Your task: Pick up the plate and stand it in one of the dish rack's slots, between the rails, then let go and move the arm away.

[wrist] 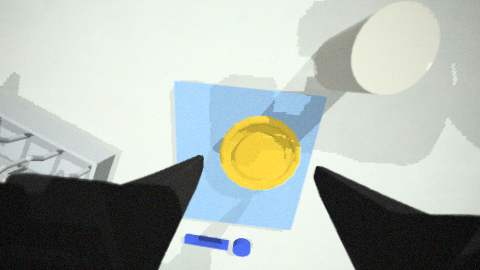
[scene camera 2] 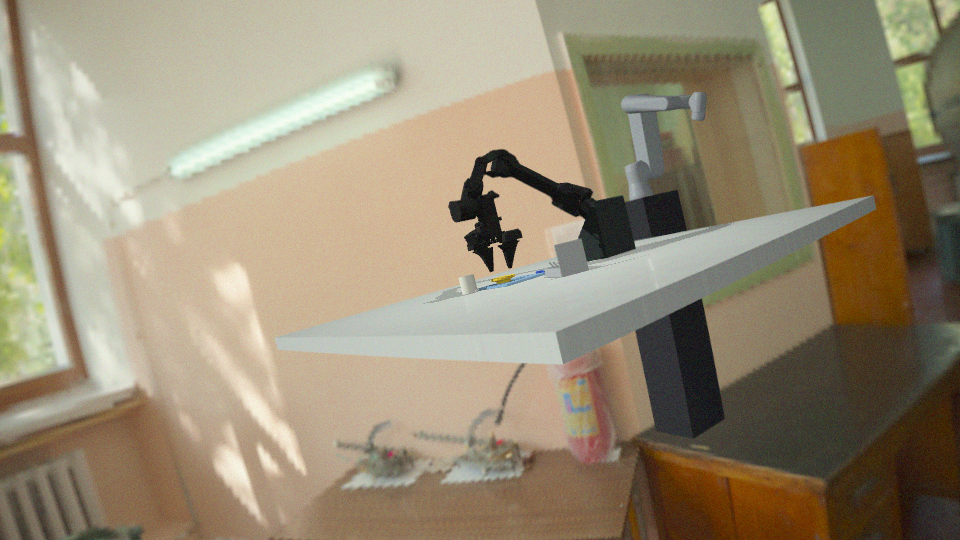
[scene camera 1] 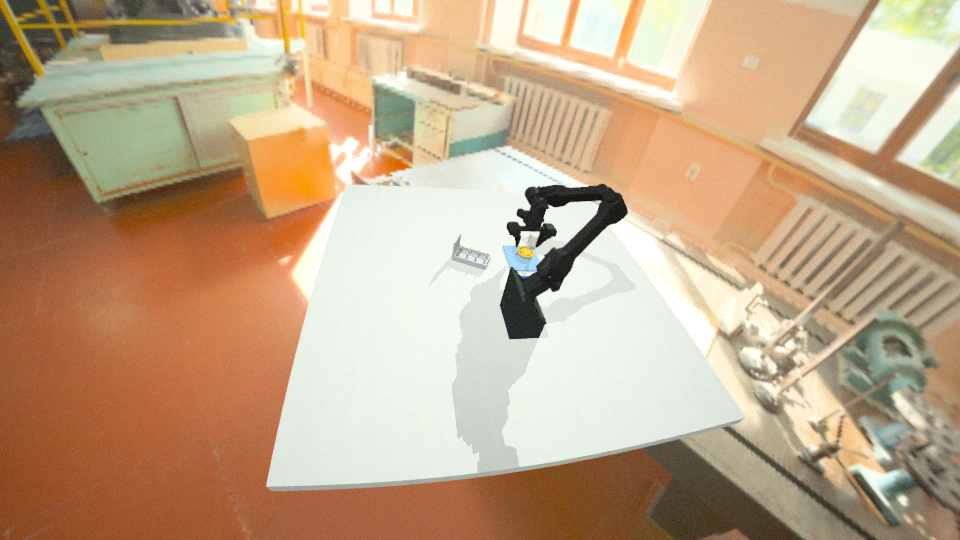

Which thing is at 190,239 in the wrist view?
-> A blue utensil.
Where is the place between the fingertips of the gripper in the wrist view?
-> At 258,166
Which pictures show the gripper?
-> The wrist view, scene camera 2 and scene camera 1: all of them.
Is the gripper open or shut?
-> Open.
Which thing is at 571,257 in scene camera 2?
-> A grey dish rack.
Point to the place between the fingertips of the gripper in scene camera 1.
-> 526,246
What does the gripper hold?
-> Nothing.
